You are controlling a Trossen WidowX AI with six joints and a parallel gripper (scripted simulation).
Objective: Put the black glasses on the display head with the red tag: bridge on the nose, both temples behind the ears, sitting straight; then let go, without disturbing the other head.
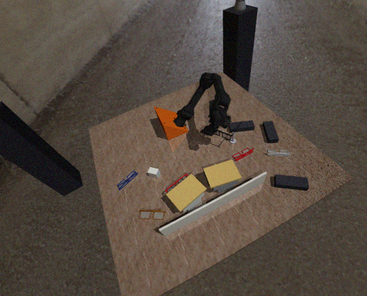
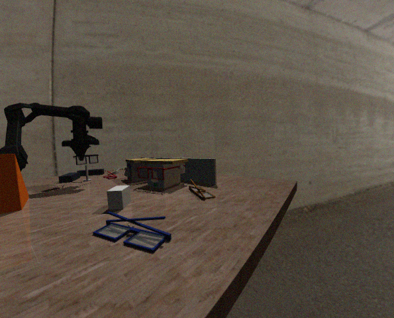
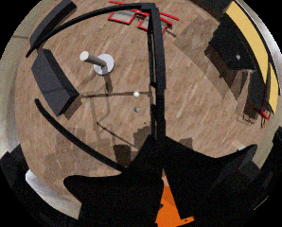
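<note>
The stand lies 5 cm ahead of my gripper tip, 10 cm to the left of it and 9 cm below it. From my gripper tip the other things lie so: white cube 3 cm behind, 44 cm to the right, 9 cm below; white panel 35 cm ahead, 26 cm to the right, 6 cm below.
</note>
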